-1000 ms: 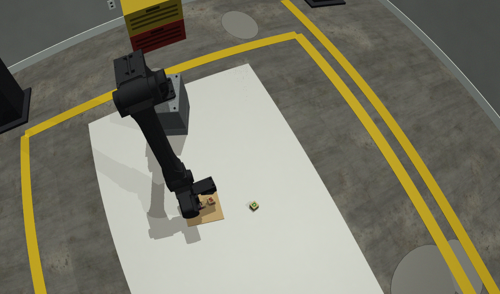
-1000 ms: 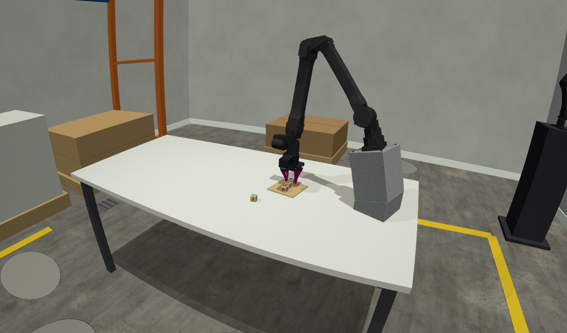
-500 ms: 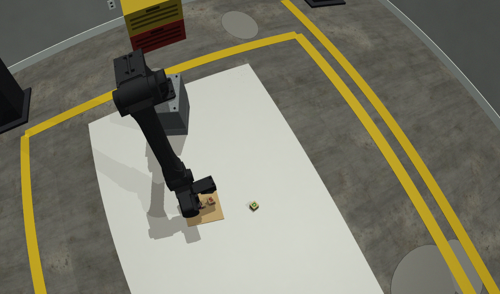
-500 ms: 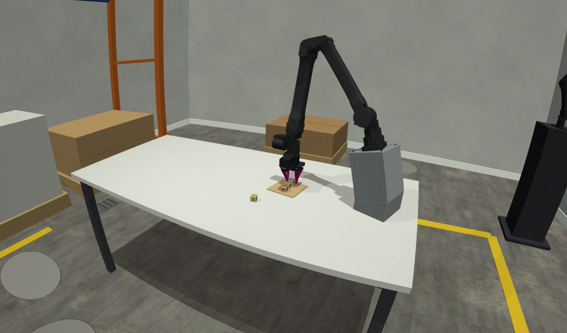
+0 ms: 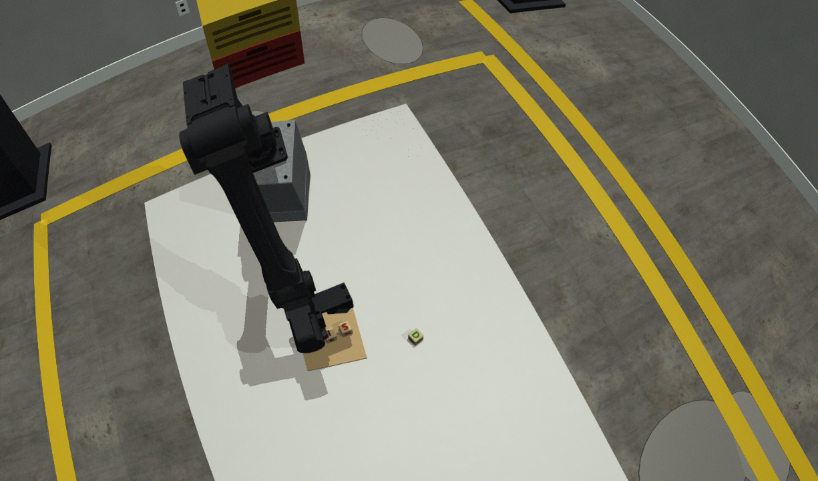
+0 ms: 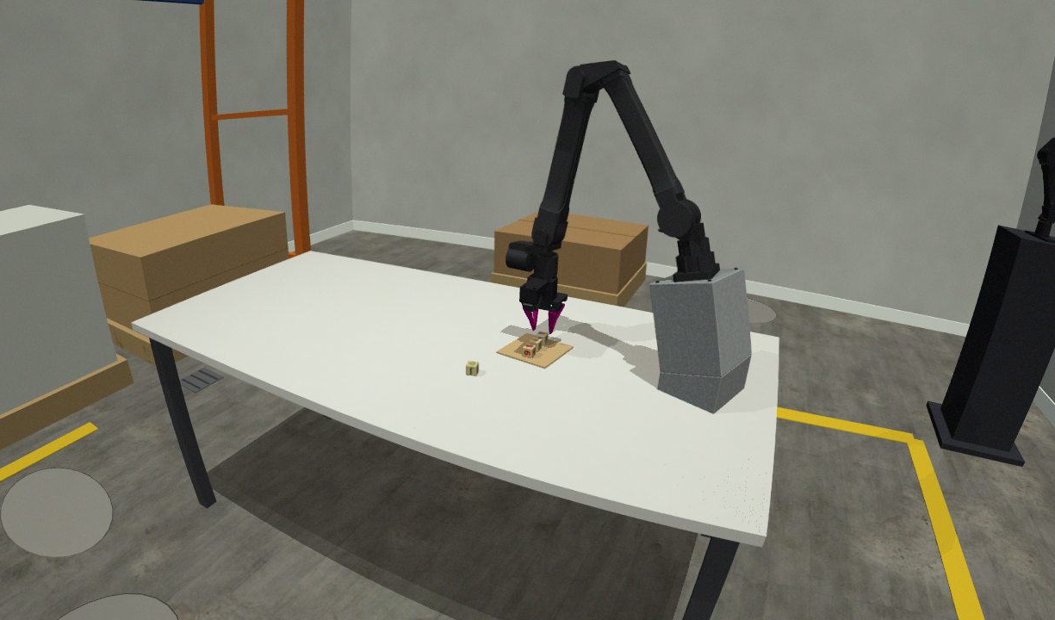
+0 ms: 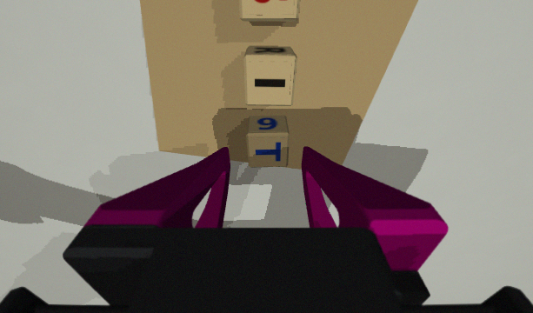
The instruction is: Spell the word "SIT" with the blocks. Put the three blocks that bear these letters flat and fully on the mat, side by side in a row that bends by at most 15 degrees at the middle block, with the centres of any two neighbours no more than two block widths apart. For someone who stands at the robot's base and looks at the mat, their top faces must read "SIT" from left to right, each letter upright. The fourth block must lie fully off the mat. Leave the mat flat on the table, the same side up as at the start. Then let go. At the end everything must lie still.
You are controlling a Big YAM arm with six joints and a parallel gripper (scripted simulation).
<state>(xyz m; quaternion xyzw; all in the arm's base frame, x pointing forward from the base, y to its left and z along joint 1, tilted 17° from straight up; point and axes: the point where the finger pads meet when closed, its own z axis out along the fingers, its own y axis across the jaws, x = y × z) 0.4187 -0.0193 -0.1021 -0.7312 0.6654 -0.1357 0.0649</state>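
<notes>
Now: hand 3 cm above the T block. Also, from my hand: S block 8 cm to the left, 3 cm below; I block 4 cm to the left, 3 cm below; tan mat 4 cm to the left, 4 cm below.
</notes>
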